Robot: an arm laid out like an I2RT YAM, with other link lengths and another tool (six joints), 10 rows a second.
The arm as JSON. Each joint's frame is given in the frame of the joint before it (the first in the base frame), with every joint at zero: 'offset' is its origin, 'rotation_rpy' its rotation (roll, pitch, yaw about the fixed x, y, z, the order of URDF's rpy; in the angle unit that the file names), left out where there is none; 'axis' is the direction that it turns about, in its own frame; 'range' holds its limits. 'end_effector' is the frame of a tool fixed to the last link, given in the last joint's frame.
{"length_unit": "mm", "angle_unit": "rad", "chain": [
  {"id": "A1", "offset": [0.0, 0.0, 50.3], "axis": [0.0, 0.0, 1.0], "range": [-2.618, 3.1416]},
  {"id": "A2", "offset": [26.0, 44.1, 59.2], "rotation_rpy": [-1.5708, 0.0, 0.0], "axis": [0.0, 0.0, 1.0], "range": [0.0, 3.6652]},
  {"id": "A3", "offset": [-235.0, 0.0, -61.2], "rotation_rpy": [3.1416, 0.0, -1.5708], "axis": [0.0, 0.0, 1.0], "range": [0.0, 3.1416]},
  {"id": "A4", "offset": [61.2, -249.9, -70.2], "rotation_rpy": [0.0, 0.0, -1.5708], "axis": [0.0, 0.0, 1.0], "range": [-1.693, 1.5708]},
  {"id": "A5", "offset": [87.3, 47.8, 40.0], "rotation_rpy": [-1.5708, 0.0, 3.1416], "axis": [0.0, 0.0, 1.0], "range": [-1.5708, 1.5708]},
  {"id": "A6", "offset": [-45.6, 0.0, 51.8], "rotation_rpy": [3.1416, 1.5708, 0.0], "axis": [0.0, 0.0, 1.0], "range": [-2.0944, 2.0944]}
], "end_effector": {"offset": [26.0, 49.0, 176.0], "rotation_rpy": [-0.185, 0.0, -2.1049]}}
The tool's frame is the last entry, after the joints.
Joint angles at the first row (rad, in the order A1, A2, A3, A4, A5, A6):
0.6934 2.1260 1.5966 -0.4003 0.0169 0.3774
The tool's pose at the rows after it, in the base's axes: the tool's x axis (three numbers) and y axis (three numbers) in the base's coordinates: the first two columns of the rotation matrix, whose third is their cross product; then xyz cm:
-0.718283 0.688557 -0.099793 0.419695 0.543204 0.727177 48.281 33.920 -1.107
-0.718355 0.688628 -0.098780 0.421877 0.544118 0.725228 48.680 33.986 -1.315
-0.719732 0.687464 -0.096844 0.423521 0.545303 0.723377 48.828 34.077 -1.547
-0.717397 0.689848 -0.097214 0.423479 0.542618 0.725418 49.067 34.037 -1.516
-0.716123 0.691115 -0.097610 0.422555 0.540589 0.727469 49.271 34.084 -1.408
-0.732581 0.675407 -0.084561 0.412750 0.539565 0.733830 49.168 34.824 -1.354
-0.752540 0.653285 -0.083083 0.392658 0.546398 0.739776 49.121 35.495 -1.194
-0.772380 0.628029 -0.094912 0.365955 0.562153 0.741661 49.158 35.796 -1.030
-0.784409 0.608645 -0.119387 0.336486 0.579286 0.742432 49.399 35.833 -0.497
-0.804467 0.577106 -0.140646 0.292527 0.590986 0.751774 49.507 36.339 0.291
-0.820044 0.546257 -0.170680 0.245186 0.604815 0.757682 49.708 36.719 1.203
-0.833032 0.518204 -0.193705 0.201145 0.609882 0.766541 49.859 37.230 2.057
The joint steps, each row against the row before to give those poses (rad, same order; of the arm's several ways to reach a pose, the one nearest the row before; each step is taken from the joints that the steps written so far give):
-0.0062 0.0261 0.0354 -0.0092 -0.0076 0.0015
-0.0046 0.0199 0.0246 -0.0077 -0.0031 -0.0031
-0.0015 0.0124 0.0124 -0.0031 -0.0031 -0.0015
-0.0031 0.0046 0.0061 0.0015 0.0000 0.0000
-0.0015 0.0046 0.0091 -0.0015 0.0000 0.0000
0.0015 0.0046 0.0077 0.0031 -0.0245 -0.0092
0.0015 0.0015 0.0031 0.0061 -0.0200 -0.0214
-0.0015 -0.0030 -0.0045 0.0061 -0.0122 -0.0337
-0.0015 -0.0077 -0.0016 0.0016 0.0030 -0.0338
0.0000 -0.0153 -0.0122 0.0168 -0.0122 -0.0414
0.0000 -0.0153 -0.0092 0.0138 -0.0047 -0.0445
0.0000 -0.0138 -0.0107 0.0199 -0.0107 -0.0368

